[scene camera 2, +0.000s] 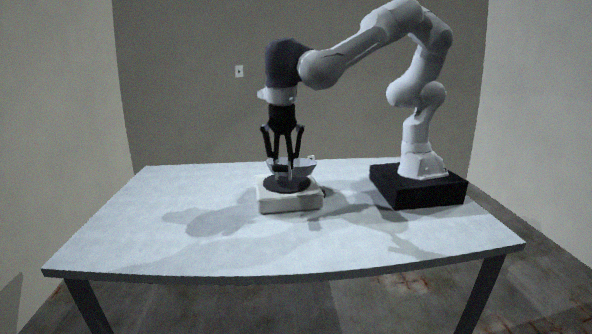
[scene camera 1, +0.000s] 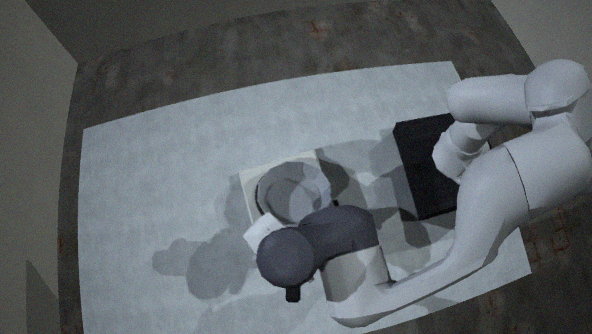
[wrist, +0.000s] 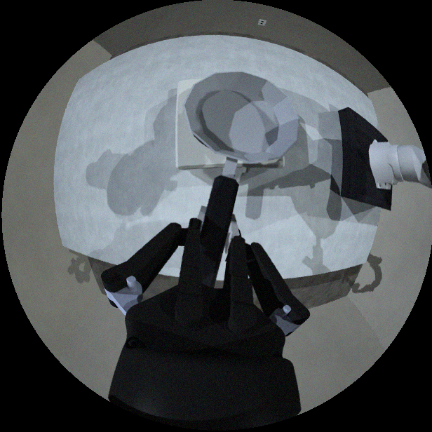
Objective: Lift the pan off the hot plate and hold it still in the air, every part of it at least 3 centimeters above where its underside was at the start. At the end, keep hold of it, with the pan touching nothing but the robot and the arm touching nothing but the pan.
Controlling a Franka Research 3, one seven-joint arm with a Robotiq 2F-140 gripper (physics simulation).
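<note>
The grey pan point(scene camera 1: 295, 195) point(scene camera 2: 306, 167) point(wrist: 225, 117) hangs above the hot plate point(scene camera 1: 248, 186) point(scene camera 2: 290, 204) point(wrist: 185, 156), whose dark round burner shows below the pan in scene camera 2. The pan looks about level. Its black handle point(scene camera 2: 280, 168) point(wrist: 220, 210) runs back between the fingers. My gripper point(scene camera 2: 283, 172) point(wrist: 215, 218) points down and is shut on the handle, one finger on each side. In scene camera 1 the arm hides the fingers; the handle's end point(scene camera 1: 293, 294) sticks out beyond the wrist. The exact gap under the pan is hard to judge.
The hot plate stands on the pale table point(scene camera 1: 150, 165) point(scene camera 2: 125, 215) point(wrist: 80, 130). A small black knob point(scene camera 1: 335, 203) point(scene camera 2: 323, 192) shows at the hot plate's side. The arm's black base block point(scene camera 1: 425, 170) point(scene camera 2: 430, 193) point(wrist: 357, 165) stands to the right.
</note>
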